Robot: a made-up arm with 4 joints.
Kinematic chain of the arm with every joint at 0, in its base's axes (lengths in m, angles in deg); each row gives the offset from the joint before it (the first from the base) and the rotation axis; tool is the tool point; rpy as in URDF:
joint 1: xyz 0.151 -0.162 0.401 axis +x
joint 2: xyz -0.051 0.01 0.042 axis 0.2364 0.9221 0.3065
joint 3: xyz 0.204 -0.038 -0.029 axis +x
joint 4: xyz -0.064 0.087 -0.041 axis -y
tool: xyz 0.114 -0.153 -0.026 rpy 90 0 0
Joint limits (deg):
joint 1: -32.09..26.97
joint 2: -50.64..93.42
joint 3: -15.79..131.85
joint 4: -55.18..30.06
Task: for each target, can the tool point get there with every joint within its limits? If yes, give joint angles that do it. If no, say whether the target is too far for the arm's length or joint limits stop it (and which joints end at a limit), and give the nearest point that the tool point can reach.
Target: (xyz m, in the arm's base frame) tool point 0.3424 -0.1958 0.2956
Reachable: yes | joints 21.46 13.22 1.16 13.81
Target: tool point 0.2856 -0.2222 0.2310
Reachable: yes | joints -12.53 26.97 14.49 -3.82
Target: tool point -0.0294 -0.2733 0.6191
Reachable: no: joint limits stop it (at a limit: joint 2, joint 3, joint 4) | nearest point 0.2439 -0.2805 0.6332 | short by 0.274 m
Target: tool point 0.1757 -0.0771 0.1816
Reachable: yes | joints 11.38 43.28 25.83 -25.25
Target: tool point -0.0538 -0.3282 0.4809
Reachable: no: joint limits stop it (at a limit: joint 1, joint 2, joint 3, joint 4) | nearest point -0.0438 -0.2834 0.2466 | short by 0.239 m
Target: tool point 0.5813 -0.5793 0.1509
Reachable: no: too far | nearest point 0.3293 -0.3215 0.3460 | short by 0.410 m
